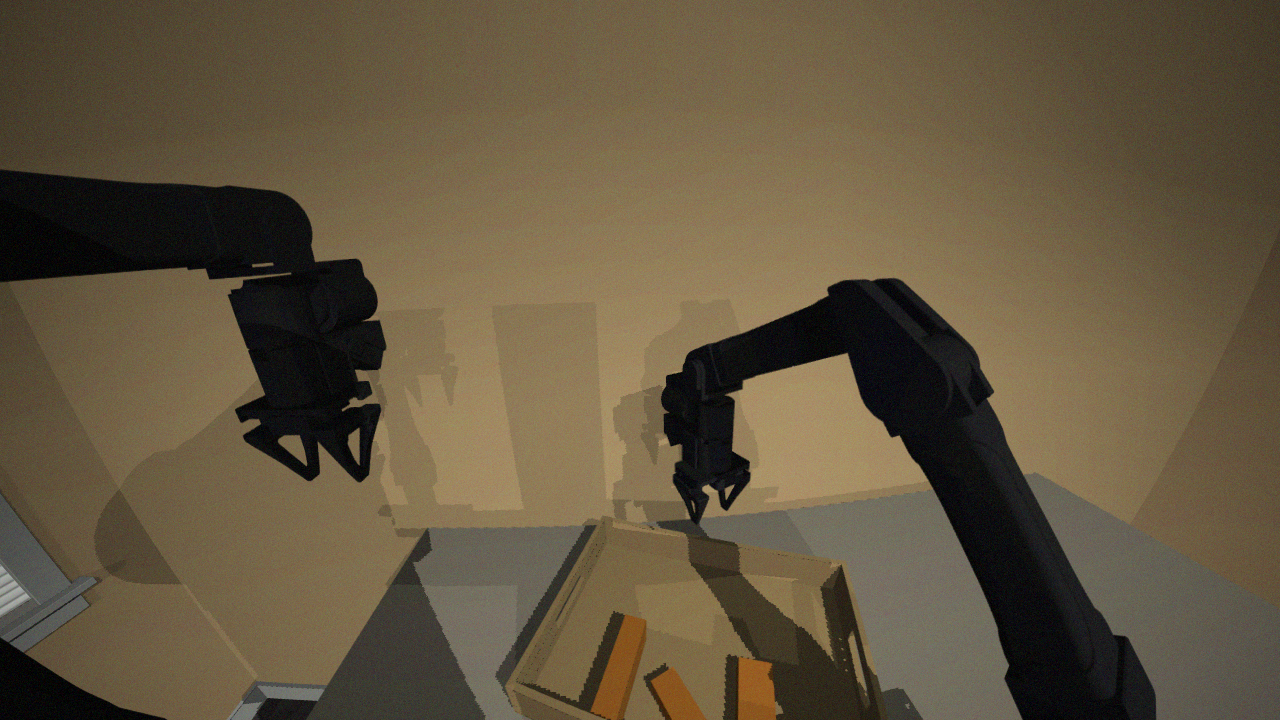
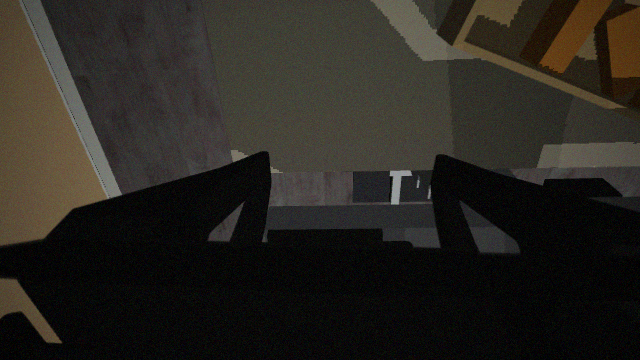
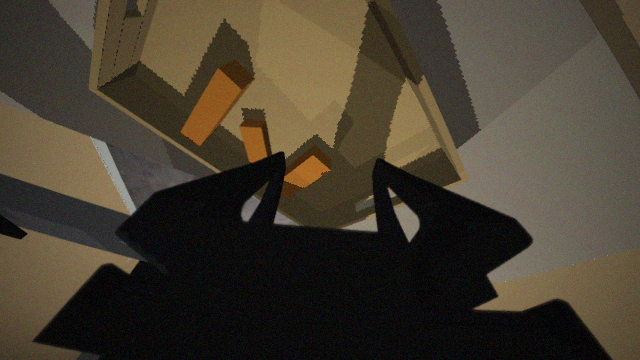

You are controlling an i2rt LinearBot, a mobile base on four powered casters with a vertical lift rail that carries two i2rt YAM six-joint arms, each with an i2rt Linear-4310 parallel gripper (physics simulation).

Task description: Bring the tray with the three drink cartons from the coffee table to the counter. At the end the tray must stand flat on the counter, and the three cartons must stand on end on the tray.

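Places are measured from the left arm's base along level axes (x right, y back, z down), in centimetres.
Pixels of known places: left gripper, fingertip midpoint: (image 1: 338, 478) (image 2: 350, 168); right gripper, fingertip midpoint: (image 1: 709, 515) (image 3: 329, 163).
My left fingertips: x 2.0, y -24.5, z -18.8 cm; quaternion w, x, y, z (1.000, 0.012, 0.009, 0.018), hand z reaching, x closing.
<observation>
Behind a point stands the place of what it marks.
A tan tray (image 1: 778, 559) @(x 62.8, y -39.8, z 15.8 cm) (image 2: 540, 75) @(x 27.0, y -17.4, z 14.4 cm) (image 3: 445, 132) @(x 63.4, y -40.3, z 14.4 cm) with raised walls rests on the grey table top (image 1: 895, 537) @(x 96.7, y -45.7, z 21.9 cm) (image 3: 525, 190) @(x 99.0, y -38.7, z 21.9 cm). Inside are three orange cartons, one at the left (image 1: 621, 667) @(x 31.7, y -23.8, z 16.1 cm) (image 3: 215, 107) @(x 32.7, y -26.3, z 16.1 cm), one in the middle (image 1: 677, 694) @(x 39.6, y -20.7, z 18.7 cm) (image 3: 255, 141) @(x 39.3, y -21.2, z 18.7 cm) and one at the right (image 1: 756, 689) @(x 51.0, y -19.7, z 17.9 cm) (image 3: 309, 172) @(x 51.2, y -20.1, z 17.9 cm). They look to lie on their sides, at different angles. My left gripper (image 1: 337, 479) @(x 2.0, y -24.5, z -18.8 cm) (image 2: 350, 168) @(x 2.0, y -24.5, z -18.8 cm) is part open and empty, above and left of the tray. My right gripper (image 1: 712, 513) @(x 47.1, y -37.3, z 0.2 cm) (image 3: 329, 163) @(x 47.1, y -37.3, z 0.2 cm) is part open and empty, above the tray's far side. The tray's near side is cut off.
A tan wall (image 1: 805, 179) @(x 71.6, y -63.9, z -55.6 cm) rises behind the table. A grey-framed window (image 1: 17, 573) @(x -108.2, y -38.4, z 20.0 cm) is at the far left. The dark base (image 2: 370, 187) @(x 14.2, y 45.5, z 83.0 cm) with white lettering shows past the left fingers. Wooden floor (image 2: 150, 90) @(x -75.9, y 14.9, z 112.9 cm) lies beside the table.
</observation>
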